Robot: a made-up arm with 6 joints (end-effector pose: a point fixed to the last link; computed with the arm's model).
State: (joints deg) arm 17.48 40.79 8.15 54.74 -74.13 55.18
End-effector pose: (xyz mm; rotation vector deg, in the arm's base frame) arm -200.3 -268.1 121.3 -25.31 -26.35 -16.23
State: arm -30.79 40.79 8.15 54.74 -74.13 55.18
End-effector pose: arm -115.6 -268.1 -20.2 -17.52 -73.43 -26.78
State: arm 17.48 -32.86 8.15 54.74 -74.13 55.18
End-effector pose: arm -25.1 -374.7 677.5 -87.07 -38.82 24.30
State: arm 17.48 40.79 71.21 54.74 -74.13 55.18
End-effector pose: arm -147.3 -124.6 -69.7 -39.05 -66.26 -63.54
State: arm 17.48 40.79 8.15 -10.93 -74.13 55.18
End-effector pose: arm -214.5 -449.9 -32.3 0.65 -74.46 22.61
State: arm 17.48 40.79 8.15 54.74 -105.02 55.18
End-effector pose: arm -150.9 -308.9 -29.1 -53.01 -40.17 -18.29
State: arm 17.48 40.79 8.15 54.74 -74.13 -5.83
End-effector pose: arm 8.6 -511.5 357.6 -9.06 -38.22 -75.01
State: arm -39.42 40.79 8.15 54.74 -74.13 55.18
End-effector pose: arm -89.5 -268.1 -35.7 -15.73 -81.83 -28.52
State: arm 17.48 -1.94 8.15 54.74 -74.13 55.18
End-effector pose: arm -102.8 -425.0 430.7 -61.52 -34.44 6.34
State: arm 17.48 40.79 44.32 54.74 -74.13 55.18
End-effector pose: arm -202.0 -175.5 9.4 -33.66 -49.36 -43.11
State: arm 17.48 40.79 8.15 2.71 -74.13 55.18
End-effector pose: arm -234.4 -414.4 0.4 -5.24 -64.97 14.22
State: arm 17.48 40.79 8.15 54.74 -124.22 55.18
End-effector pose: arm -110.7 -371.0 -99.8 -70.39 -48.49 -19.21
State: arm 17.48 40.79 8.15 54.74 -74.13 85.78
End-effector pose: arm -390.3 -274.5 39.2 -31.33 -18.72 13.33
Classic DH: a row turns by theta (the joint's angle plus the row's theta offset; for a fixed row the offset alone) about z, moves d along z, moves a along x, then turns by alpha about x. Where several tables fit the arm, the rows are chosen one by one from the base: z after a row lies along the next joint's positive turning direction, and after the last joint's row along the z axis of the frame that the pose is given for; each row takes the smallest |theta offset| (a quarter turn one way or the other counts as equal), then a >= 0, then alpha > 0; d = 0 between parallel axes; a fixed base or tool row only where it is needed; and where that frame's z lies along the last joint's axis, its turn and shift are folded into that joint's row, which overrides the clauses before.
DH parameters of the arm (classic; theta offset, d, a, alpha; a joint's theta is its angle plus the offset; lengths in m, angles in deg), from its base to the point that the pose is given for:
base (fixed): 0 0.145 0 -90
joint 1: -90 0.068 0.28 -90
joint 2: 0 0.049 -0.077 -90
joint 3: 90 0.584 0.028 -90
joint 4: 0 -0.268 -0.03 -90
joint 5: 0 -0.348 -0.046 -90
joint 6: 87.37 0 -0.3924 0
tool (fixed): 92.63 0.154 0 0

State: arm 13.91 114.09 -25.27 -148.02 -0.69 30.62
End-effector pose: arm 179.4 78.7 -329.4 -33.43 142.85 -87.34
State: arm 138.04 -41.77 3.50 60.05 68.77 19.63
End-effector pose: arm 584.7 -244.1 -647.4 -61.62 159.72 -35.88
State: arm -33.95 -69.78 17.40 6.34 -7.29 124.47
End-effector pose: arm -1112.0 -143.8 1059.8 -92.37 41.51 84.50
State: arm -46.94 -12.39 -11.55 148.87 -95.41 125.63
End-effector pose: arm -299.9 3.7 168.5 -58.96 41.44 -46.11
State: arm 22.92 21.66 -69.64 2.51 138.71 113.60
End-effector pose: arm 323.7 -850.1 -379.2 -108.97 -71.39 39.02
